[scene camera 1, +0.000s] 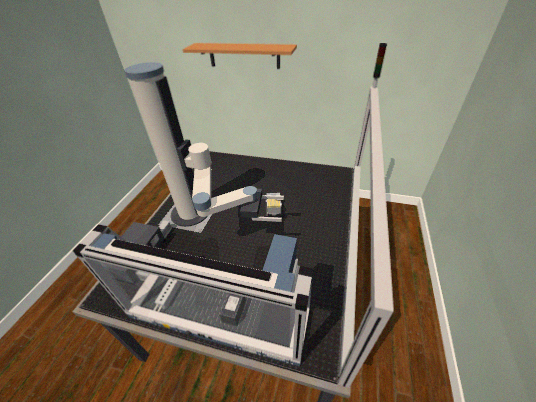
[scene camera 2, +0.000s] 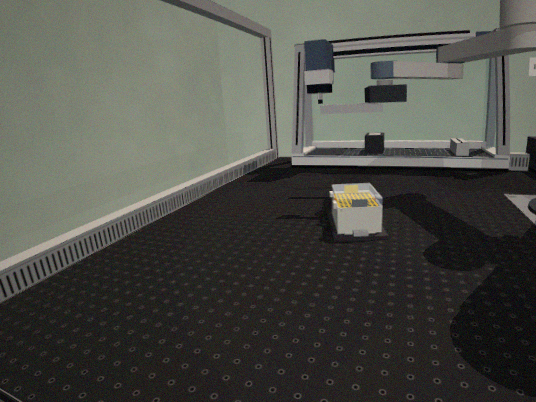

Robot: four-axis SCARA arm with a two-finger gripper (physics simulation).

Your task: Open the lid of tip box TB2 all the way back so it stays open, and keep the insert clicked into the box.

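Pixels of known places: gripper, fingertip midpoint: (scene camera 1: 282, 208) (scene camera 2: 322, 109); arm's base at its link origin: (scene camera 1: 191, 213).
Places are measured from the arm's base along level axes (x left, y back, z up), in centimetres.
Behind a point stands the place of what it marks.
Observation:
The tip box (scene camera 1: 273, 206) {z 8.2, x 10.3, y -53.5 cm} (scene camera 2: 357, 219) {z 4.9, x 22.0, y -50.9 cm} is a small pale box standing on the dark mat, with a yellow insert (scene camera 2: 348, 199) {z 7.0, x 15.9, y -53.5 cm} inside its rim. A clear lid part with pale edges shows above the insert in the scene camera 2 view; its exact angle is hard to tell. No TB2 label is readable. My gripper (scene camera 1: 283, 207) {z 25.0, x -7.3, y -63.5 cm} (scene camera 2: 321, 108) {z 25.0, x -7.3, y -63.5 cm} has a dark body and two long pale fingers, spread wide and open. In the scene camera 2 view it hangs high above the box, not touching it. In the scene camera 1 view the fingers appear on either side of the box.
A framed enclosure (scene camera 1: 200, 334) {z 5.7, x -70.5, y -42.6 cm} (scene camera 2: 400, 161) {z 4.3, x -45.0, y -42.7 cm} stands at one end of the table, with a blue-and-white head (scene camera 1: 281, 252) {z 50.1, x -53.6, y -74.0 cm} (scene camera 2: 319, 65) {z 40.6, x -46.5, y -72.4 cm} on it. A dark block (scene camera 1: 232, 311) (scene camera 2: 374, 143) {z 10.1, x -51.5, y -52.7 cm} and a white box (scene camera 2: 459, 147) {z 9.2, x -48.5, y -21.7 cm} stand inside. A tall pale guard frame (scene camera 1: 378, 200) {z 62.0, x -34.7, y -102.1 cm} (scene camera 2: 270, 95) {z 31.3, x -68.5, y -101.2 cm} lines one side.

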